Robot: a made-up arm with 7 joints. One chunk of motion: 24 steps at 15 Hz.
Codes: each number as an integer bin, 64 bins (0 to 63) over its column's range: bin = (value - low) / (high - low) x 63, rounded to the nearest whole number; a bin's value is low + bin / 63 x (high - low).
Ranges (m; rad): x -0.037..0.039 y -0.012..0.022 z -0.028..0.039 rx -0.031..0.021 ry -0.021..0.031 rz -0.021..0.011
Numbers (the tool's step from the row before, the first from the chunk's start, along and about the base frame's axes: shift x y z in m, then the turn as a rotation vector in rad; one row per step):
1: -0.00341 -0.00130 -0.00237 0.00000 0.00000 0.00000
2: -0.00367 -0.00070 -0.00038 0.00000 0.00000 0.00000
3: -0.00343 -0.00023 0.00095 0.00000 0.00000 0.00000
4: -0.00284 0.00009 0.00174 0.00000 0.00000 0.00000
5: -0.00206 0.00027 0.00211 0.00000 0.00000 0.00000
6: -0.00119 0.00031 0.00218 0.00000 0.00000 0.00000
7: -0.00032 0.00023 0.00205 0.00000 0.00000 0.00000
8: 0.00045 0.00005 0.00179 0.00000 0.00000 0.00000
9: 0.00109 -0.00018 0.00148 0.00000 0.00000 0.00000
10: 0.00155 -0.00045 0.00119 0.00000 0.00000 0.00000
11: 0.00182 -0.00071 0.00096 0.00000 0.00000 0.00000
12: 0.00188 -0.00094 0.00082 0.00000 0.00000 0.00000
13: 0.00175 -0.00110 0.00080 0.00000 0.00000 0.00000
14: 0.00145 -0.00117 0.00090 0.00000 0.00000 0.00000
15: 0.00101 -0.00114 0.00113 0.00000 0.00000 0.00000
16: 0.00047 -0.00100 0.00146 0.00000 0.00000 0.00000
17: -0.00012 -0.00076 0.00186 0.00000 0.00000 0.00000
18: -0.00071 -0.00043 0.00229 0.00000 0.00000 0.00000
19: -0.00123 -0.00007 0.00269 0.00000 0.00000 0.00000
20: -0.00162 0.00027 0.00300 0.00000 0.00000 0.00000
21: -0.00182 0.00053 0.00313 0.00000 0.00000 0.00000
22: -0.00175 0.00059 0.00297 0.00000 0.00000 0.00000
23: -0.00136 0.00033 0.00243 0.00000 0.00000 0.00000
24: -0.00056 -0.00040 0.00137 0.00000 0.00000 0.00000
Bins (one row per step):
1: 28 20 24 38 25 41
2: 28 21 26 38 25 41
3: 28 22 27 38 25 41
4: 28 22 28 38 25 41
5: 29 23 28 38 25 41
6: 30 23 28 38 25 41
7: 30 23 28 38 25 41
8: 31 22 28 38 25 41
9: 32 22 28 38 25 41
10: 32 21 27 38 25 41
11: 32 21 27 38 25 41
12: 32 20 27 38 25 41
13: 32 20 27 38 25 41
14: 32 20 27 38 25 41
15: 32 20 27 38 25 41
16: 31 20 28 38 25 41
17: 31 21 28 38 25 41
18: 30 21 28 38 25 41
19: 30 22 29 38 25 41
20: 29 23 29 38 25 41
21: 29 23 29 38 25 41
22: 29 23 29 38 25 41
23: 30 23 29 38 25 41
24: 30 21 28 38 25 41

